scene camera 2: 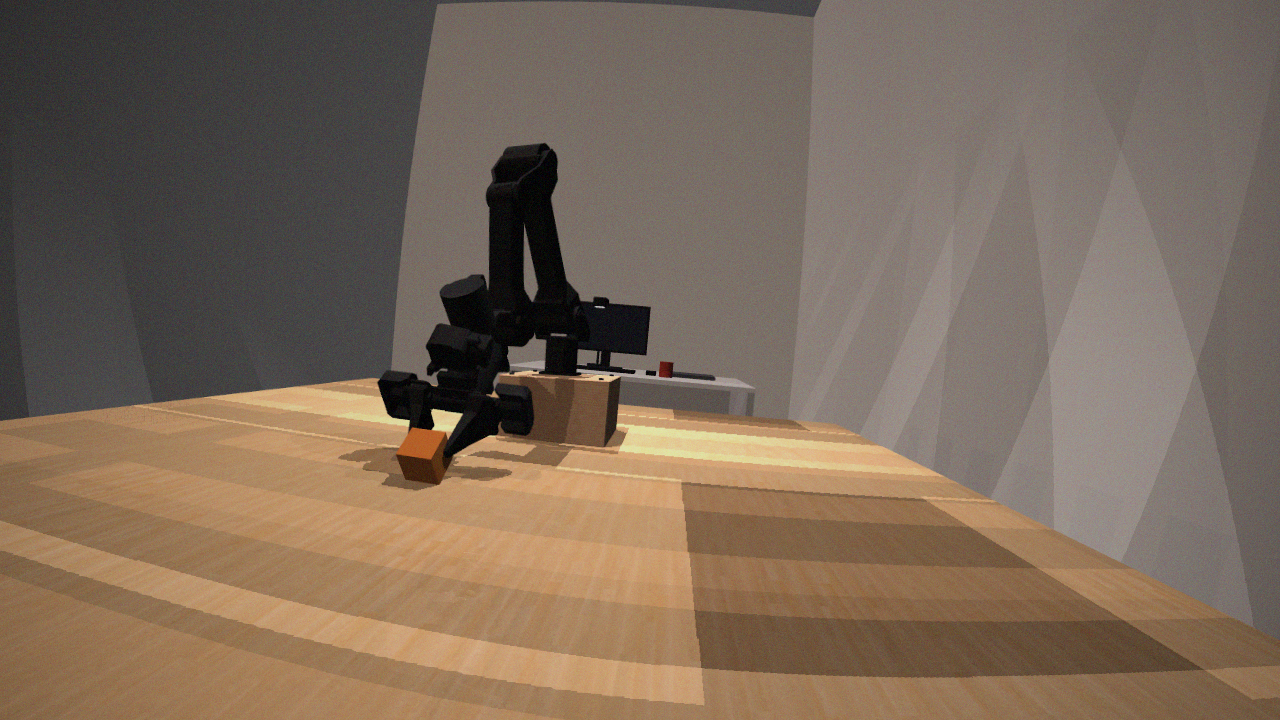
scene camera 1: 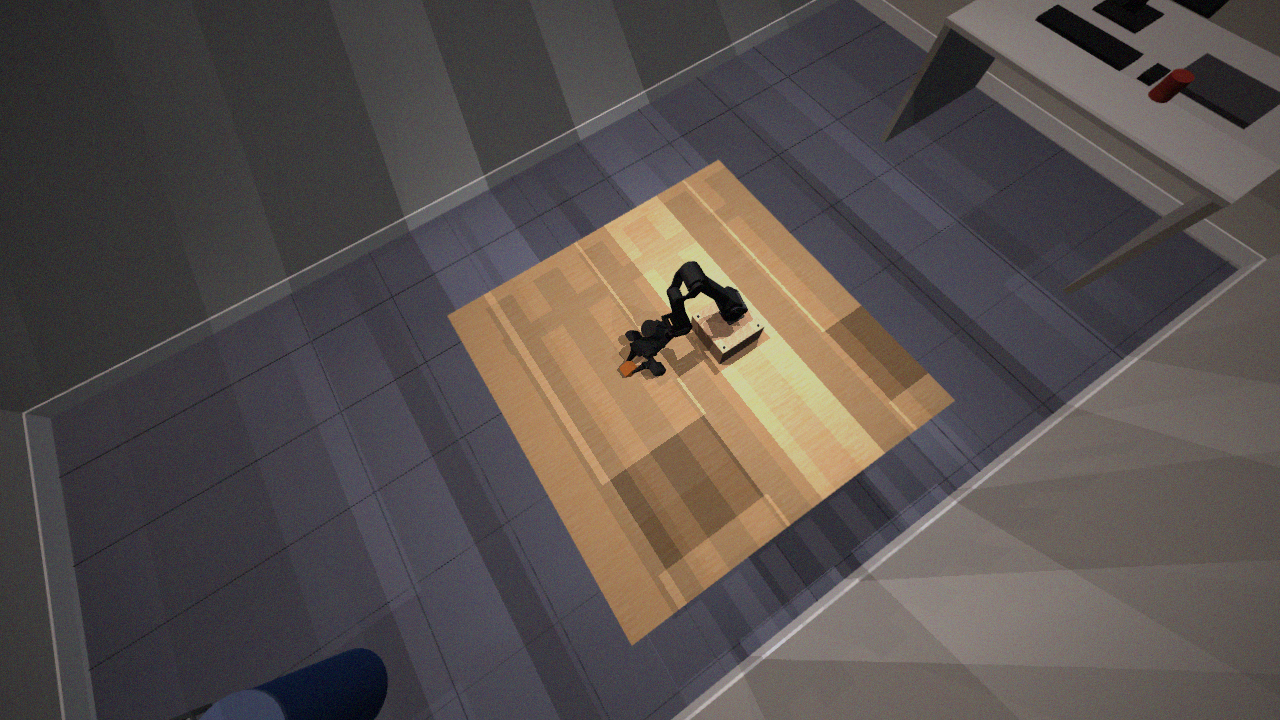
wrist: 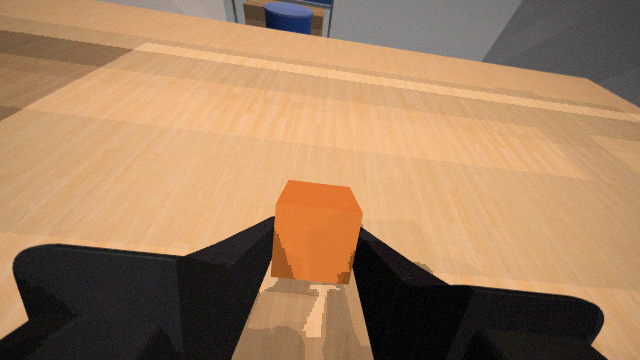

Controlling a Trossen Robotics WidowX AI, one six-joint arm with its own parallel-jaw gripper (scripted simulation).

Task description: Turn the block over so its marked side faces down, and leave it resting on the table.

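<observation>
My gripper: visible in scene camera 2 (426,452), scene camera 1, wrist view. Gripper, same spot: (wrist: 73,295) and (scene camera 1: 647,366).
</observation>
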